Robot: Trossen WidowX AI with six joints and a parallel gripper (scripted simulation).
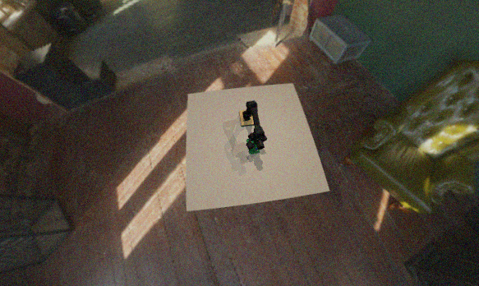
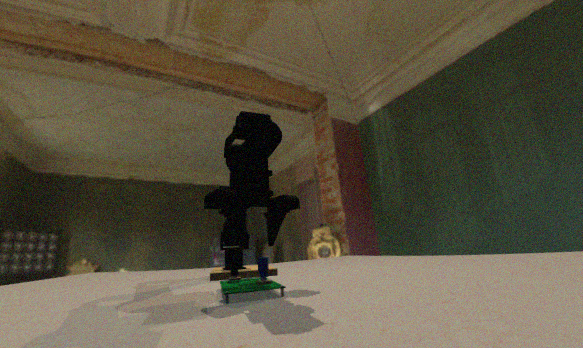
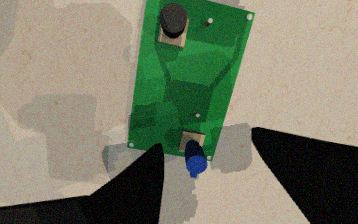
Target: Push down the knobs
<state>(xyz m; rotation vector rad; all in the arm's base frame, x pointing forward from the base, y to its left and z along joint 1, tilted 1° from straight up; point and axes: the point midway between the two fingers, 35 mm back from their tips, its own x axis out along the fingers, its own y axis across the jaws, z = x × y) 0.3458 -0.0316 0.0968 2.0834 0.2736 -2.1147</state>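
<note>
Right now my gripper tip is 3 cm short of the blue knob and 3 cm above it. Round my gripper tip: black knob: 8 cm behind, 4 cm below, 3 cm to the right; then potentiometer: 4 cm below, 3 cm ahead.
</note>
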